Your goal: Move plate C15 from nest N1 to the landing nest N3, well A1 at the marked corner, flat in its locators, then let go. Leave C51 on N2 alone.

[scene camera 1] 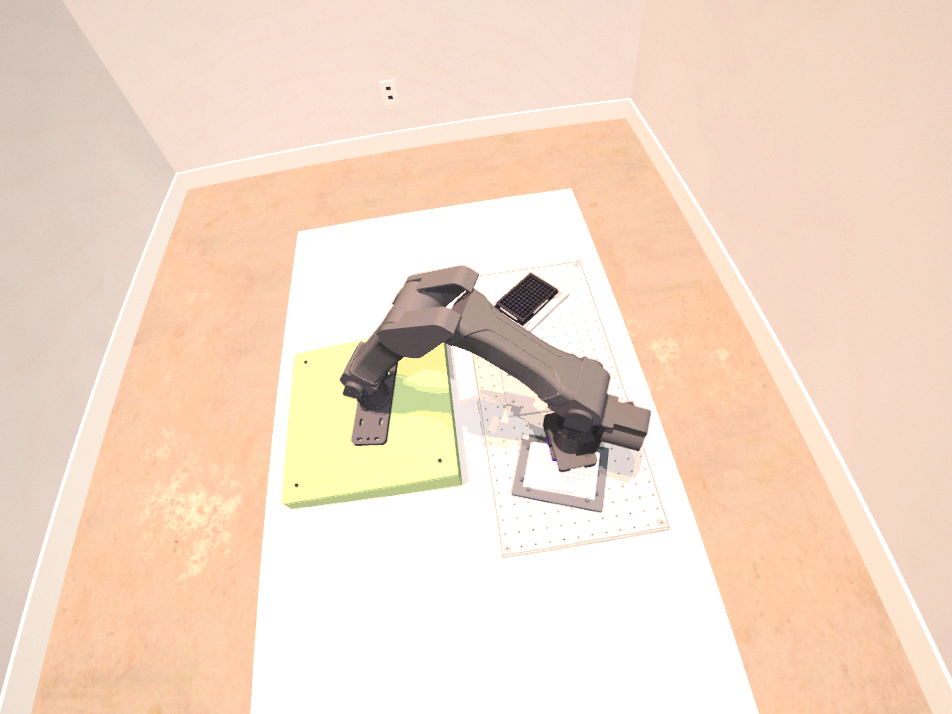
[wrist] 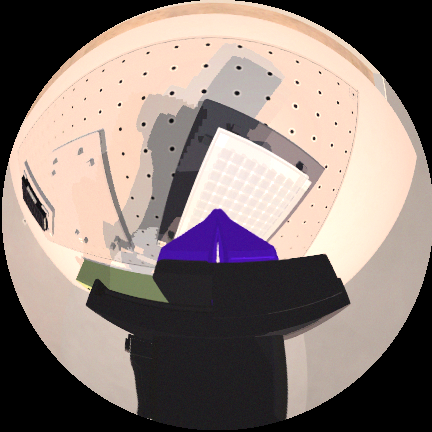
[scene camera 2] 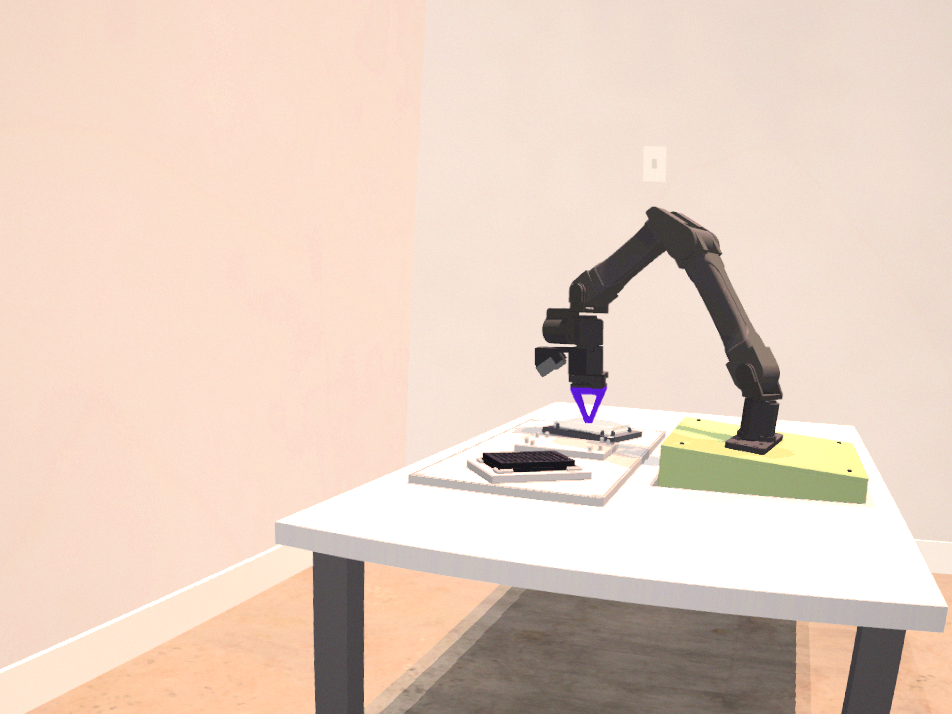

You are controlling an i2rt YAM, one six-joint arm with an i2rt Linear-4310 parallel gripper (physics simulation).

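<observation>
A white plate [scene camera 1: 542,474] [scene camera 2: 567,425] [wrist: 250,175] lies in the dark grey nest [scene camera 1: 555,500] [scene camera 2: 629,435] [wrist: 220,112] and looks flat. A black plate [scene camera 1: 529,297] [scene camera 2: 528,460] [wrist: 34,202] sits in a white nest [scene camera 1: 547,312] [scene camera 2: 530,475] at the other end of the board. Between them, a pale nest [scene camera 2: 559,448] [wrist: 87,185] holds no plate. No labels are readable, so I cannot tell which plate is C15; well A1 is not readable either. My gripper [scene camera 2: 588,421] [wrist: 217,214] is shut and empty, its purple tips close over the white plate; contact is unclear.
The nests stand on a perforated board [scene camera 1: 538,537] [scene camera 2: 438,476] [wrist: 295,120] on the white table [scene camera 1: 369,599] [scene camera 2: 461,541]. The arm is mounted on a yellow-green block [scene camera 1: 322,430] [scene camera 2: 768,480] [wrist: 125,285] beside the board. The arm hides part of the board in scene camera 1.
</observation>
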